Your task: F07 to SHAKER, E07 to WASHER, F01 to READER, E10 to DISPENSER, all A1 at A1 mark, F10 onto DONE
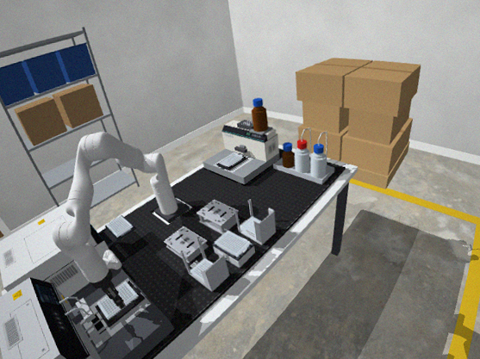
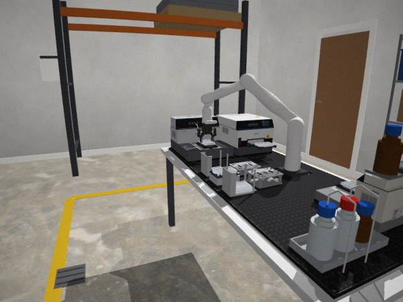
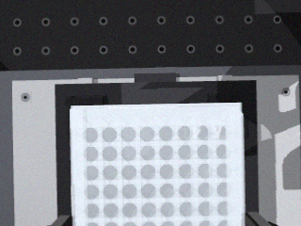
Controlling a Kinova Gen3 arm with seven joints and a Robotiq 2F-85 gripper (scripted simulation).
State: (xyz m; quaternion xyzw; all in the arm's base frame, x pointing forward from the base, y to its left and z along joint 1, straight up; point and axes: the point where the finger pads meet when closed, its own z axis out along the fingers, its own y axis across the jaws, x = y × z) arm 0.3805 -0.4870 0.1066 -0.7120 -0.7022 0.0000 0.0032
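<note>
Now: hand 3 cm above the washer stage. The rest, counted from my hand: dispenser deck: 35 cm behind, 97 cm to the left, 9 cm below; then brown bottle: 24 cm behind, 113 cm to the left, 17 cm above; then dispenser stage: 35 cm behind, 96 cm to the left, 6 cm below.
</note>
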